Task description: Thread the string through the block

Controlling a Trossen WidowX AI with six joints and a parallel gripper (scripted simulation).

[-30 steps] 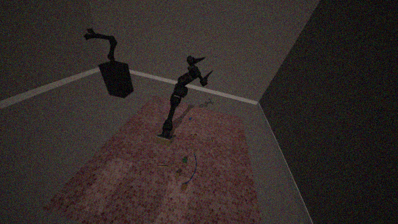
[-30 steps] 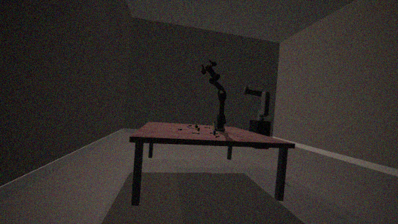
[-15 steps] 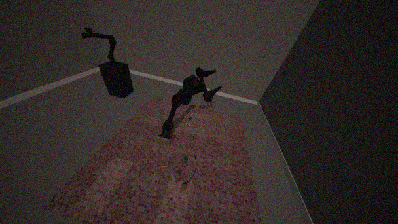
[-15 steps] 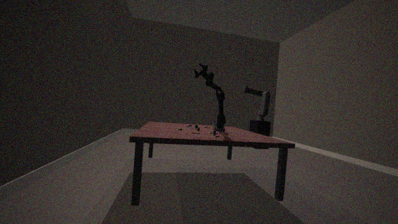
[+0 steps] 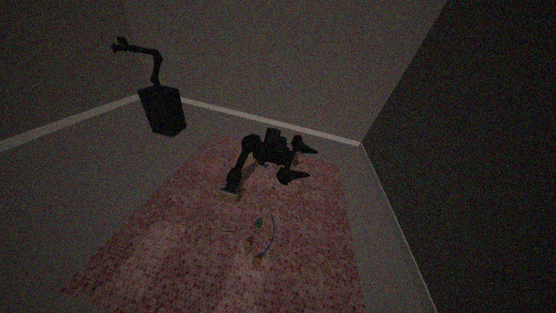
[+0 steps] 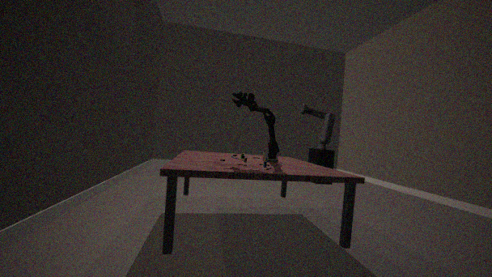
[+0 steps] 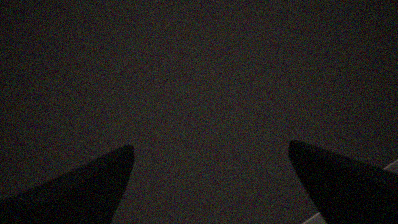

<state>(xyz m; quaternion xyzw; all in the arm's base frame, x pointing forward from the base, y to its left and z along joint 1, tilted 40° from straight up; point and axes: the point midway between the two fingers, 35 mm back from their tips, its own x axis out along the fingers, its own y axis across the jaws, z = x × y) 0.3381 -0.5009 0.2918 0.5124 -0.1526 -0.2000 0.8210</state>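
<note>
Right now my gripper tip is 580 mm above the green block, 150 mm past it and 40 mm to the right of it. The rest, counted from my gripper tip: wooden spool (580 mm below, 170 mm behind, 90 mm to the right); then thin wooden stick (590 mm below, 150 mm to the left, 90 mm behind); then round wooden button (590 mm below, 150 mm to the right, 100 mm behind).
</note>
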